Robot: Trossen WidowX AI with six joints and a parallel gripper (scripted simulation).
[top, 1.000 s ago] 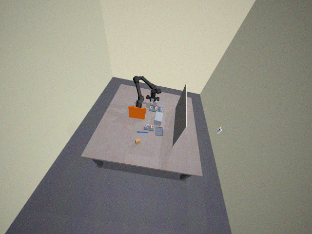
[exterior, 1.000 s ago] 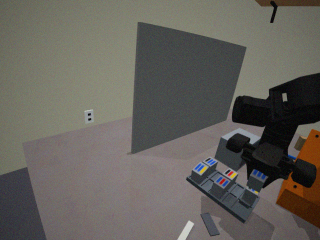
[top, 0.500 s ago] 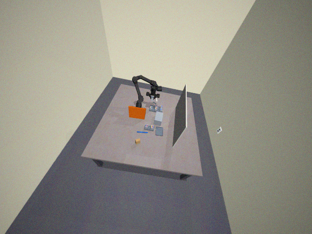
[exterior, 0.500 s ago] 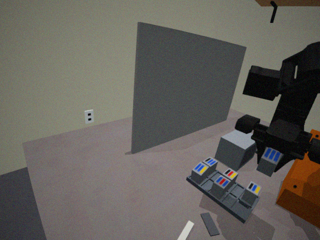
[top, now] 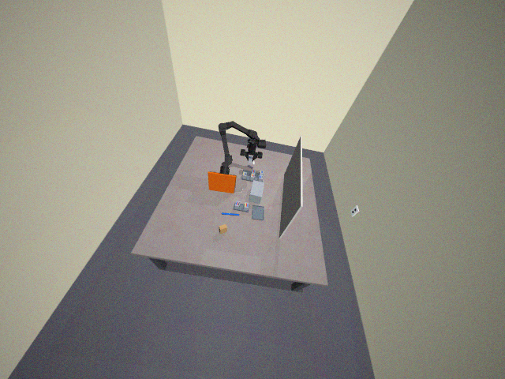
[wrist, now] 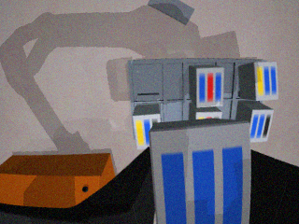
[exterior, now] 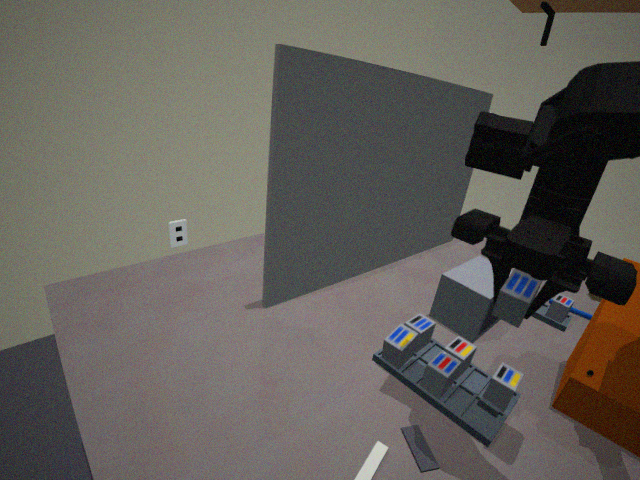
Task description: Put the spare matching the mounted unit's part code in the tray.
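The tray lies 18 cm ahead of my gripper tip, 38 cm to the right of it and 17 cm below it. The rest, counted from my gripper tip: grey mounted unit: 13 cm ahead, 21 cm to the right, 12 cm below; then grey spare: 3 cm above; then rack: 4 cm ahead, 38 cm to the right, 17 cm below.
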